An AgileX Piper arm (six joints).
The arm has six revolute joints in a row. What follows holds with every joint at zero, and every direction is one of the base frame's. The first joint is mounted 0.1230 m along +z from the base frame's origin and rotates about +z. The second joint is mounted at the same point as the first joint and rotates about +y. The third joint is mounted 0.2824 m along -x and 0.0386 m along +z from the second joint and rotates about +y. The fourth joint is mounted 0.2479 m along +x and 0.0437 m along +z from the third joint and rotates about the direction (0.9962, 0, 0.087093). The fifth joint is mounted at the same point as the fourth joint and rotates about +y. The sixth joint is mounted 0.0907 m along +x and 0.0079 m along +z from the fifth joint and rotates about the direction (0.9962, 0, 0.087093). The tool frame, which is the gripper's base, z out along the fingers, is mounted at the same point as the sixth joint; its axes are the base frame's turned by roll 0.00, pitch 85.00 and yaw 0.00 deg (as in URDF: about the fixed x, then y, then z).
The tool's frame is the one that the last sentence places.
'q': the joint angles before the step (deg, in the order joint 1, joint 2, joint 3, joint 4, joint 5, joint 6). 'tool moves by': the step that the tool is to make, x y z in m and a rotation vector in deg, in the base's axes. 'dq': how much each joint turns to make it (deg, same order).
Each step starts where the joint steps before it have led.
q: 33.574 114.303 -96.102 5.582 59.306 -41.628
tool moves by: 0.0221 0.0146 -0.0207 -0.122 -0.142 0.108
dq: 0.022 6.582 -6.179 -0.144 -0.448 -0.100
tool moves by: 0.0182 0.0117 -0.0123 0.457 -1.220 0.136
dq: 0.006 5.129 -6.029 -0.260 -0.361 -0.109
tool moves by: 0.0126 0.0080 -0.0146 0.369 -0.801 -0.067
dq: -0.009 3.960 -3.748 -0.113 -1.087 -0.012
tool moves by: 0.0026 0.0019 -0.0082 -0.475 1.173 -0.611
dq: 0.010 1.590 -1.210 -0.003 0.808 0.734
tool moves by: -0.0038 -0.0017 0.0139 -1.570 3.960 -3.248
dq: 0.100 0.015 -3.621 -0.460 7.486 4.245
